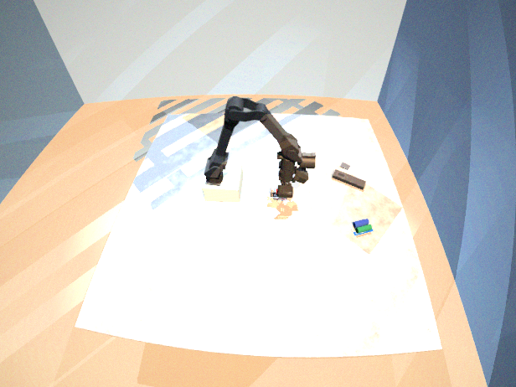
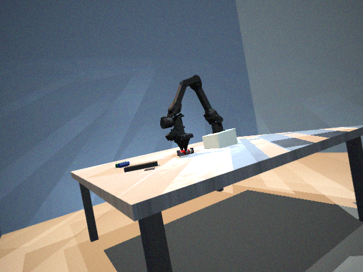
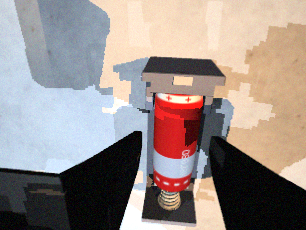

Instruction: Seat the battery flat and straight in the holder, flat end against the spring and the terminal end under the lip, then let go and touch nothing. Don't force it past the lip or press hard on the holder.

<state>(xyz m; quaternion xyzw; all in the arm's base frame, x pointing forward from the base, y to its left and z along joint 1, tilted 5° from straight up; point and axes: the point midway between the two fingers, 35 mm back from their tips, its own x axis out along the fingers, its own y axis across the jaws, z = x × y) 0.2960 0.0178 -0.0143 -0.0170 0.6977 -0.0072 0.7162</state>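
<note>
Now: gripper tip right at the white battery. Also, from my gripper tip: dark bar (31 cm ahead, 11 cm to the left, 1 cm below).
</note>
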